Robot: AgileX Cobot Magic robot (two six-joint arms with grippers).
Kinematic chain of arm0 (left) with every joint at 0, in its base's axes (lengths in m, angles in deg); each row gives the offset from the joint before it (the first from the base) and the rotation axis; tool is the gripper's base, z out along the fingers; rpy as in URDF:
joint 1: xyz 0 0 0.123 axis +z
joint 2: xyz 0 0 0 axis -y
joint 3: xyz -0.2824 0 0.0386 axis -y
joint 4: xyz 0.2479 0 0.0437 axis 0.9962 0 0.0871
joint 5: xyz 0 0 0 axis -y
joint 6: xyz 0.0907 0 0.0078 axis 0.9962 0 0.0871
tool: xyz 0 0 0 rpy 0 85 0
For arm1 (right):
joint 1: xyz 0 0 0.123 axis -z
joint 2: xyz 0 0 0 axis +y
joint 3: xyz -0.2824 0 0.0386 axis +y
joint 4: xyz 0.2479 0 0.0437 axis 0.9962 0 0.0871
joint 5: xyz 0 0 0 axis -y
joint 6: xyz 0.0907 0 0.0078 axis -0.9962 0 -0.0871
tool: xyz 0 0 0 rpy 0 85 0
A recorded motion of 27 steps. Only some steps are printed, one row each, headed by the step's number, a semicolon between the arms.
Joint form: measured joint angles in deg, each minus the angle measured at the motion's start. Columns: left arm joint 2, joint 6, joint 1, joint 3, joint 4, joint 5; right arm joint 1, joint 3, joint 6, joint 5, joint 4, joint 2.
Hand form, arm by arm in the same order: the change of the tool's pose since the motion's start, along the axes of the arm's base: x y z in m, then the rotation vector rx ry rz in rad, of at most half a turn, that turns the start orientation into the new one. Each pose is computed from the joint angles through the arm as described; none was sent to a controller.
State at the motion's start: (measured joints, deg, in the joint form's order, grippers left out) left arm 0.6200 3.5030 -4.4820 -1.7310 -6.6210 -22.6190; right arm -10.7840 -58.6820 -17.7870 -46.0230 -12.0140 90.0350
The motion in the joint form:
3: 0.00 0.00 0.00 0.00 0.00 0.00; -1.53 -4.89 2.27 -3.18 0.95 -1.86
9: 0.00 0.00 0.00 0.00 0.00 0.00; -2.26 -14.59 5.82 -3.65 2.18 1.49
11: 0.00 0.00 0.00 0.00 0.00 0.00; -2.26 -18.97 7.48 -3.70 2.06 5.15
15: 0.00 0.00 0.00 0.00 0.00 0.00; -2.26 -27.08 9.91 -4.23 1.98 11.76
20: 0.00 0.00 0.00 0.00 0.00 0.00; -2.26 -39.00 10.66 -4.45 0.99 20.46
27: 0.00 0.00 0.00 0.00 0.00 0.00; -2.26 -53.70 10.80 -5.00 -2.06 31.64
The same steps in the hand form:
3: 0.0000 0.0000 0.0000 0.0000 0.0000 0.0000; 0.0036 0.0094 0.0311 0.0091 -0.0569 0.0468
9: 0.0000 0.0000 0.0000 0.0000 0.0000 0.0000; 0.0322 0.0215 0.0598 0.0241 -0.1501 0.1079
11: 0.0000 0.0000 0.0000 0.0000 0.0000 0.0000; 0.0510 0.0257 0.0599 0.0122 -0.1603 0.1347
15: 0.0000 0.0000 0.0000 0.0000 0.0000 0.0000; 0.0838 0.0331 0.0580 -0.0047 -0.1749 0.1718
20: 0.0000 0.0000 0.0000 0.0000 0.0000 0.0000; 0.1277 0.0420 0.0572 -0.0200 -0.2285 0.1861
27: 0.0000 0.0000 0.0000 0.0000 0.0000 0.0000; 0.1776 0.0497 0.0452 -0.0664 -0.2871 0.1959

